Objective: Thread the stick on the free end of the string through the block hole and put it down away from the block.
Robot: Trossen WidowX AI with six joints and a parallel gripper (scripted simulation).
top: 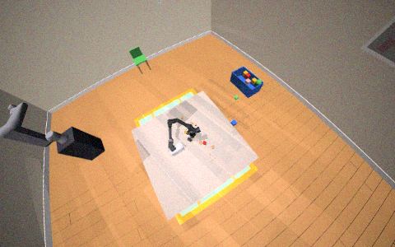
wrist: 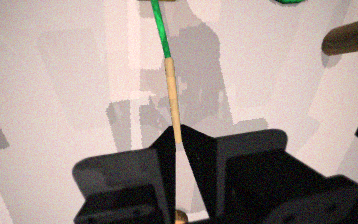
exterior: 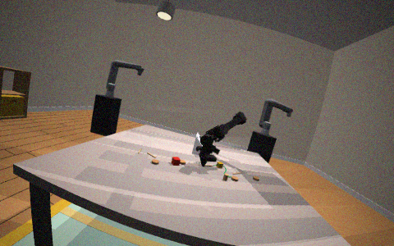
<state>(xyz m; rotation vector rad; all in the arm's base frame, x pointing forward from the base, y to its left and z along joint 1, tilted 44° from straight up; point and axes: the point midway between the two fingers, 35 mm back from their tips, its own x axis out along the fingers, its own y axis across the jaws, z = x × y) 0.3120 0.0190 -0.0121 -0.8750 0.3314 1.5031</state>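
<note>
Now: gripper tip 4 cm to the right of the thin wooden stick, 1 cm below it and 1 cm past it. Round my gripper tip: short wooden cylinder 13 cm ahead, 11 cm to the left, 2 cm above; red cube 17 cm to the right, 6 cm ahead, 2 cm above; yellow wooden block 11 cm to the left, 4 cm behind, 2 cm above.
</note>
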